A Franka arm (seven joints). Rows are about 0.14 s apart.
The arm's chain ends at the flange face. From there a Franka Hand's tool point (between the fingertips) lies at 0.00 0.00 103.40 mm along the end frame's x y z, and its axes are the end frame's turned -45 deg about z.
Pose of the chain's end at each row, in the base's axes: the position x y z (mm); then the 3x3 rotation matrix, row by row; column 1 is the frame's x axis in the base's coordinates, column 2 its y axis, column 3 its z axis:
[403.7, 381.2, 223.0], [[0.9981, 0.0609, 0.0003], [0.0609, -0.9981, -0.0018], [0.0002, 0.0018, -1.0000]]
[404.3, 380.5, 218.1], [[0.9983, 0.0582, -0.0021], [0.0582, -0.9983, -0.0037], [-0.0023, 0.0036, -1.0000]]
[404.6, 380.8, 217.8], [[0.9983, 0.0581, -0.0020], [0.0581, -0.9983, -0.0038], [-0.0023, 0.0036, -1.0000]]
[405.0, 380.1, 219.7], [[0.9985, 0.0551, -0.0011], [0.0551, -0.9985, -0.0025], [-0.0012, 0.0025, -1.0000]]
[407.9, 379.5, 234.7], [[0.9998, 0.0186, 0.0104], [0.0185, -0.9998, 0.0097], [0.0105, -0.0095, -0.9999]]
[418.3, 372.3, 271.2], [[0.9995, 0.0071, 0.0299], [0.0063, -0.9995, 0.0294], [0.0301, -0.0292, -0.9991]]
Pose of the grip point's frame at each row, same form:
[403.7, 381.0, 119.6], [[0.6627, 0.7488, 0.0003], [0.7488, -0.6627, -0.0018], [-0.0011, 0.0014, -1.0000]]
[404.1, 380.1, 114.7], [[0.6648, 0.7471, -0.0021], [0.7471, -0.6648, -0.0037], [-0.0042, 0.0009, -1.0000]]
[404.4, 380.4, 114.4], [[0.6648, 0.7470, -0.0020], [0.7470, -0.6648, -0.0038], [-0.0042, 0.0009, -1.0000]]
[404.9, 379.8, 116.3], [[0.6671, 0.7450, -0.0011], [0.7450, -0.6671, -0.0025], [-0.0026, 0.0009, -1.0000]]
[409.0, 380.5, 131.3], [[0.6938, 0.7201, 0.0104], [0.7200, -0.6939, 0.0097], [0.0141, 0.0007, -0.9999]]
[421.4, 375.3, 167.9], [[0.7017, 0.7118, 0.0299], [0.7112, -0.7023, 0.0294], [0.0419, 0.0006, -0.9991]]

